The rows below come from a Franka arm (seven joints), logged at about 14 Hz.
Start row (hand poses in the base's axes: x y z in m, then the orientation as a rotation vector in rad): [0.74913, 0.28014, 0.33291, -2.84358, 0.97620, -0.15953]
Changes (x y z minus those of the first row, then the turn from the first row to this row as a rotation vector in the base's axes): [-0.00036, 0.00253, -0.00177, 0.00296, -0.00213, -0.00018]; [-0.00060, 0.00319, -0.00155, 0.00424, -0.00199, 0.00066]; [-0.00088, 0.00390, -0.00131, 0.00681, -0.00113, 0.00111]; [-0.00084, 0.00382, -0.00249, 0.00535, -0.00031, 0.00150]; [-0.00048, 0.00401, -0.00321, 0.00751, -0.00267, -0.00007]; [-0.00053, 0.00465, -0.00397, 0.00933, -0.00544, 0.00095]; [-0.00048, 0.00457, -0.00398, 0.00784, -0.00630, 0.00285]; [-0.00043, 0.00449, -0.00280, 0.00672, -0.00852, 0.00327]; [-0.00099, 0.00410, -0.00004, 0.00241, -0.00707, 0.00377]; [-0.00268, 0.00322, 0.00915, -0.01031, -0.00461, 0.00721]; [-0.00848, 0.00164, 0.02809, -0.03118, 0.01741, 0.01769]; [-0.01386, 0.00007, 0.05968, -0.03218, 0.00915, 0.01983]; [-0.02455, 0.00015, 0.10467, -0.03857, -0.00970, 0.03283]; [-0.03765, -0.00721, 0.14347, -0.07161, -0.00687, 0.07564]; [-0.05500, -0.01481, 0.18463, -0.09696, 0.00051, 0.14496]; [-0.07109, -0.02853, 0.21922, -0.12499, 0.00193, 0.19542]
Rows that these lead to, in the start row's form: [0.74877, 0.28267, 0.33114, -2.84007, 0.97547, -0.16096]; [0.74853, 0.28333, 0.33136, -2.83934, 0.97404, -0.16000]; [0.74825, 0.28404, 0.33160, -2.83752, 0.97305, -0.15738]; [0.74829, 0.28396, 0.33042, -2.83930, 0.97294, -0.15697]; [0.74865, 0.28415, 0.32970, -2.83582, 0.97431, -0.15929]; [0.74860, 0.28479, 0.32894, -2.83364, 0.97195, -0.16210]; [0.74865, 0.28471, 0.32893, -2.83552, 0.96936, -0.16391]; [0.74870, 0.28463, 0.33011, -2.83591, 0.96854, -0.16757]; [0.74814, 0.28424, 0.33287, -2.84054, 0.96894, -0.16779]; [0.74645, 0.28336, 0.34206, -2.85441, 0.96693, -0.17080]; [0.74065, 0.28178, 0.36100, -2.88571, 0.95993, -0.14976]; [0.73527, 0.28021, 0.39259, -2.88461, 0.95543, -0.16181]; [0.72458, 0.28029, 0.43758, -2.88907, 0.93402, -0.19066]; [0.71148, 0.27293, 0.47638, -2.93749, 0.87722, -0.20026]; [0.69413, 0.26533, 0.51754, -2.98906, 0.77878, -0.19617]; [0.67804, 0.25161, 0.55213, -3.03176, 0.70586, -0.20406]
